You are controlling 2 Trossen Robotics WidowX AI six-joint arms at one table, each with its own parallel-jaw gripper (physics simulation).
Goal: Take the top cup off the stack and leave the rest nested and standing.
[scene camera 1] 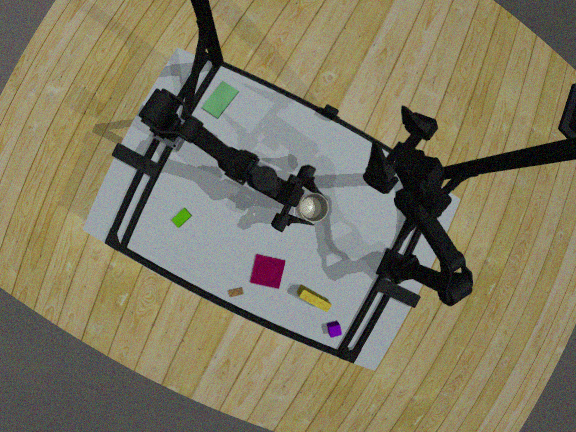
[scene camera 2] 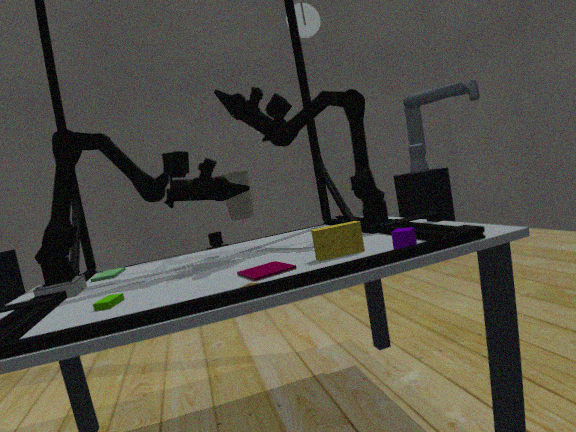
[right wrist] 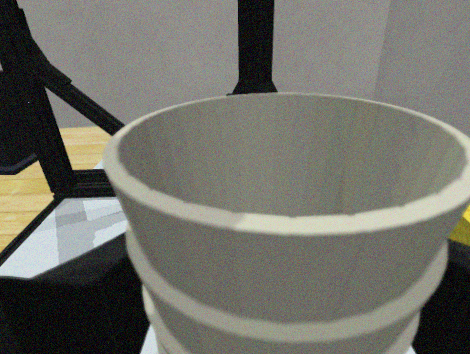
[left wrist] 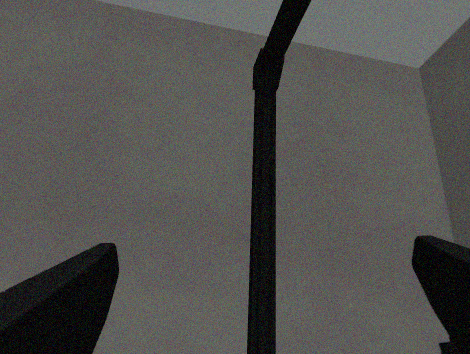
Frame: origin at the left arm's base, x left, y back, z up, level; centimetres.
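Seen in the pictures: left gripper, fingertip midpoint: (scene camera 1: pixel 389 124) (scene camera 2: pixel 216 93) (left wrist: pixel 265 253); right gripper, fingertip midpoint: (scene camera 1: pixel 320 212) (scene camera 2: pixel 247 188); left arm's base at its link origin: (scene camera 1: pixel 394 266) (scene camera 2: pixel 377 222); right arm's base at its link origin: (scene camera 1: pixel 170 129) (scene camera 2: pixel 59 281).
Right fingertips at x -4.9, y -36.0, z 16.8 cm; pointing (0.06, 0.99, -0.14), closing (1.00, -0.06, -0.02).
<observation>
Offsets run from my right fingertips to a thing's top centre. "pt": to the spot under its first point. Level surfaces: height alone.
A stack of several nested beige cups {dx -0.2, dy -2.8, dz +4.9 cm} (scene camera 1: pixel 313 207) {dx -0.2, dy -2.8, dz -2.8 cm} (scene camera 2: pixel 240 201) (right wrist: pixel 269 263) hangs in the air above the middle of the grey table {dz -19.0 cm} (scene camera 1: pixel 346 150) (scene camera 2: pixel 201 279), a little tilted. My right gripper (scene camera 1: pixel 304 201) (scene camera 2: pixel 241 189) reaches in level from the left and is shut on the stack near its top. In the right wrist view the top cup's rim fills the picture, with two more rims below it. My left gripper (scene camera 1: pixel 398 143) (scene camera 2: pixel 222 96) is open and empty, raised high at the right side, pointing away from the table.
A magenta flat square {pt dx +23.7, dy -4.6, dz -18.2 cm} (scene camera 1: pixel 267 271) (scene camera 2: pixel 267 270), a yellow block {dx +25.5, dy +12.9, dz -12.0 cm} (scene camera 1: pixel 314 297) (scene camera 2: pixel 338 240), a purple cube {dx +33.6, dy +25.1, dz -15.0 cm} (scene camera 1: pixel 334 329) (scene camera 2: pixel 404 237) and a small brown block {dx +34.7, dy -11.3, dz -18.2 cm} (scene camera 1: pixel 236 291) lie near the front edge. A lime block {dx +19.2, dy -38.0, dz -17.5 cm} (scene camera 1: pixel 181 217) (scene camera 2: pixel 108 301) and a green pad {dx -22.6, dy -43.6, dz -18.0 cm} (scene camera 1: pixel 219 99) (scene camera 2: pixel 108 273) lie at the left.
</observation>
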